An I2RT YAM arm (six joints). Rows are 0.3 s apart.
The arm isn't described. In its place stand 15 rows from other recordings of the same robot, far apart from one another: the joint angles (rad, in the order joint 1, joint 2, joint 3, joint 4, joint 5, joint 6), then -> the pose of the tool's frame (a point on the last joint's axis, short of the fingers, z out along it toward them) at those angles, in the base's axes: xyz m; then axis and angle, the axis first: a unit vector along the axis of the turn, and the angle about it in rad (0 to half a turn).
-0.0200 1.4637 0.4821 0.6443 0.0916 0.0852 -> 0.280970 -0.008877 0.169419 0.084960 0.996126 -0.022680 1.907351
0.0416 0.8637 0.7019 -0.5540 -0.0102 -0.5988 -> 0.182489 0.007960 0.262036 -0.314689 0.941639 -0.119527 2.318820
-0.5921 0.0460 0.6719 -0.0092 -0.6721 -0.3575 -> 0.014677 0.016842 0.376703 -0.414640 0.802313 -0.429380 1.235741
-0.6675 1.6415 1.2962 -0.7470 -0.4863 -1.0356 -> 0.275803 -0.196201 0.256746 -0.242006 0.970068 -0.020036 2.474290
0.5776 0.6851 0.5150 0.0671 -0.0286 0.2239 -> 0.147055 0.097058 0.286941 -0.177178 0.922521 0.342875 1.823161
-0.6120 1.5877 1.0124 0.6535 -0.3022 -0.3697 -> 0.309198 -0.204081 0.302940 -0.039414 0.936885 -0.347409 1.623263
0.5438 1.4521 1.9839 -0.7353 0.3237 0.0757 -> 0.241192 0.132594 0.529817 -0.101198 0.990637 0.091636 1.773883
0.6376 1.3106 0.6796 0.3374 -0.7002 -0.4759 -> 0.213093 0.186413 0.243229 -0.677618 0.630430 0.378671 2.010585
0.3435 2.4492 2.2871 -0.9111 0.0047 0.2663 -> 0.496261 0.177325 0.205398 -0.037890 0.996551 0.073825 2.665993
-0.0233 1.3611 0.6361 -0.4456 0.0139 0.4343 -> 0.230840 -0.005874 0.153224 0.228045 0.973037 0.034561 2.747103
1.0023 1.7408 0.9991 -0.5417 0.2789 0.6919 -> 0.178661 0.261458 0.148642 -0.134468 0.990797 0.015483 2.745019
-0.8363 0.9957 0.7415 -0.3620 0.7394 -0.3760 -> 0.123260 -0.172286 0.273527 0.355679 0.779762 -0.515232 2.801590
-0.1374 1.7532 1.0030 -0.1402 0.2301 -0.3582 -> 0.351913 -0.056856 0.165513 -0.068131 0.978460 -0.194872 2.543099
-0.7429 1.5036 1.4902 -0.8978 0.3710 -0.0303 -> 0.222337 -0.221723 0.348921 0.390712 0.873864 -0.289319 2.679468
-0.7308 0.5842 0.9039 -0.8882 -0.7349 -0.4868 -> 0.089003 -0.047723 0.339006 -0.085714 0.996317 0.002445 1.981684
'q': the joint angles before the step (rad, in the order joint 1, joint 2, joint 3, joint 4, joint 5, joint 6). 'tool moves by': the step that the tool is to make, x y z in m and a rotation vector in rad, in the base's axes. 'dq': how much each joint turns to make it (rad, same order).
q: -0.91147 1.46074 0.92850 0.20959 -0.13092 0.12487
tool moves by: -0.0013 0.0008 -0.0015 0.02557 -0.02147 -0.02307
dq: -0.00044 -0.00402 -0.00871 0.00243 0.01108 0.03844
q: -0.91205 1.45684 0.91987 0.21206 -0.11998 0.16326
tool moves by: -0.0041 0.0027 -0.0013 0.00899 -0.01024 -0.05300
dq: 0.00013 -0.01752 -0.02124 0.00578 0.04604 0.02994
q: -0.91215 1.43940 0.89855 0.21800 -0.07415 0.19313
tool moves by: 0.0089 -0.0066 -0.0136 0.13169 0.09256 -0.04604
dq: 0.01422 0.06556 0.06875 -0.16247 0.05202 0.03146
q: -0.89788 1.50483 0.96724 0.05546 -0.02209 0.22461
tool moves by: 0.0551 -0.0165 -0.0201 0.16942 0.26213 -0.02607
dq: 0.09790 0.24904 0.29055 -0.34286 0.14894 0.00441
